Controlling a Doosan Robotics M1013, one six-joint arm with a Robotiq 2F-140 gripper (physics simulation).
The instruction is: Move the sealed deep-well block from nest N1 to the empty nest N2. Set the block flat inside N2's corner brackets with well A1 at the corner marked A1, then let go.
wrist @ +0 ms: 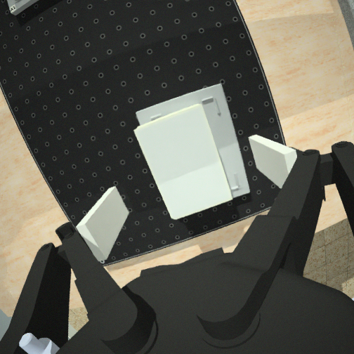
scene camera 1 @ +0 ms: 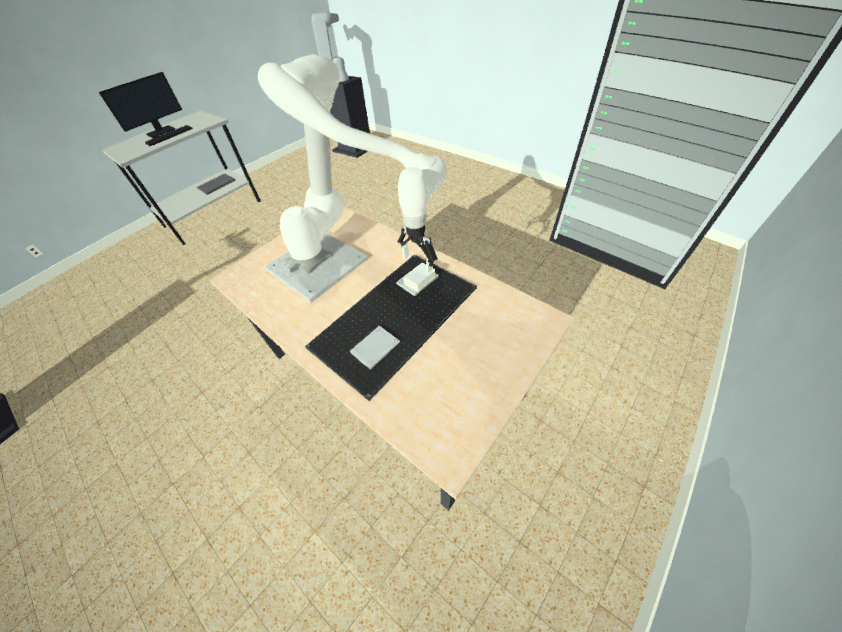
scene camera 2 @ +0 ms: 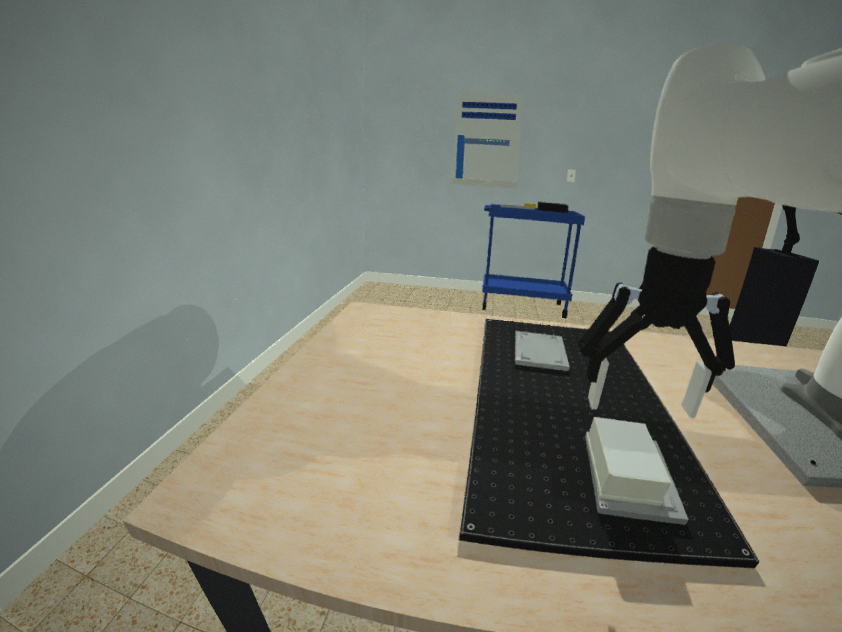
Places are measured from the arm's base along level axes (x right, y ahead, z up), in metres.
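Where they show: gripper, fingertip midpoint: (scene camera 1: 417, 264) (scene camera 2: 640, 407); arm's base, origin of the base link: (scene camera 1: 309, 258) (scene camera 2: 841, 412).
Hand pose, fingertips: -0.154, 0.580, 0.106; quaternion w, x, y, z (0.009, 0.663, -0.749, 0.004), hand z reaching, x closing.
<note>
Things, the pixels of their centre, and the offset from my fingertips, as dx, dy, dz. Level surfaces: height alone.
- sealed deep-well block, body centre: (scene camera 2: 624, 457) (scene camera 1: 419, 276) -0.007, +0.001, -0.084
- light grey nest, body centre: (scene camera 2: 631, 472) (scene camera 1: 417, 279) -0.010, -0.017, -0.111
- black perforated board, its level: dz -0.118
- wooden table, its level: dz -0.131
The sealed deep-well block (scene camera 1: 418, 276) (scene camera 2: 631, 462) (wrist: 182, 162), pale and boxy, rests on a light grey nest (scene camera 1: 401, 283) (scene camera 2: 639, 511) (wrist: 229, 145). In the wrist view it sits off-centre, with two corner brackets visible beyond its right side; whether its underside is flat inside the brackets is hidden. The other nest (scene camera 1: 374, 346) (scene camera 2: 541, 350) (wrist: 23, 6) is empty; its corner in the wrist view is marked A1. I cannot read N1 or N2. My gripper (scene camera 1: 417, 258) (scene camera 2: 646, 387) (wrist: 184, 177) is wide open and empty, above the block, its pale pads apart from it.
Both nests stand on a black perforated board (scene camera 1: 408, 316) (scene camera 2: 530, 442) (wrist: 100, 95) on the wooden table (scene camera 1: 476, 380) (scene camera 2: 326, 442). The arm's grey base plate (scene camera 1: 319, 282) (scene camera 2: 768, 414) is beside the board. A blue cart (scene camera 2: 533, 216) stands beyond the table.
</note>
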